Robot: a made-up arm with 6 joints.
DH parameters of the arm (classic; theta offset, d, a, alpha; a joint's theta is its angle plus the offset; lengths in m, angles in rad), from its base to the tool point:
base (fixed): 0.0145 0 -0.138 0
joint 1: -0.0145 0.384 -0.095 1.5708
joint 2: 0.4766 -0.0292 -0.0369 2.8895
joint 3: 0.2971 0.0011 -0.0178 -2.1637
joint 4: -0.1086 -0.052 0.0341 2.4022
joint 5: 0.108 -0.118 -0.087 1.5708
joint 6: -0.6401 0 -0.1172 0
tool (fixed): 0.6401 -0.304 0 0
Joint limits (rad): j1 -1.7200..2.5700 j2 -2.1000..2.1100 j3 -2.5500..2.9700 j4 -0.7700..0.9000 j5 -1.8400..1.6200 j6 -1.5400..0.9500
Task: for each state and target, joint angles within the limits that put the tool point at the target. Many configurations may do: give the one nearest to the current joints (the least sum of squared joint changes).
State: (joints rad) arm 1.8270 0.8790 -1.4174 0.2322 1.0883 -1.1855
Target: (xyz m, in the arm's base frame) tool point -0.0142 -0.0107 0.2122
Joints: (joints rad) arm 0.7986 0.4036 -1.7384 -0.4298 0.8245 -1.5400
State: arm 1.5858 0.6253 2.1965 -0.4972 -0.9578 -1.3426
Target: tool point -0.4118 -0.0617 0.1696
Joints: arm 1.9243 1.6805 2.2626 -0.7700 -1.5673 -1.1740
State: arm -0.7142 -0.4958 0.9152 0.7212 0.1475 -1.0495
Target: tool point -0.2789 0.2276 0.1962
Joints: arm -1.1570 -1.1363 0.3293 0.9000 -0.2259 -1.5400
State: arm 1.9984 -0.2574 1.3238 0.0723 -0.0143 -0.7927
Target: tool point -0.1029 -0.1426 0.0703
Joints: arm 2.1267 0.2039 1.0094 0.4038 -0.6641 -0.7571
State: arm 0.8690 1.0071 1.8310 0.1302 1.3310 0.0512
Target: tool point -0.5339 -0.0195 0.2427
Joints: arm 0.5995 1.4079 1.4525 0.5064 0.8174 -0.1382
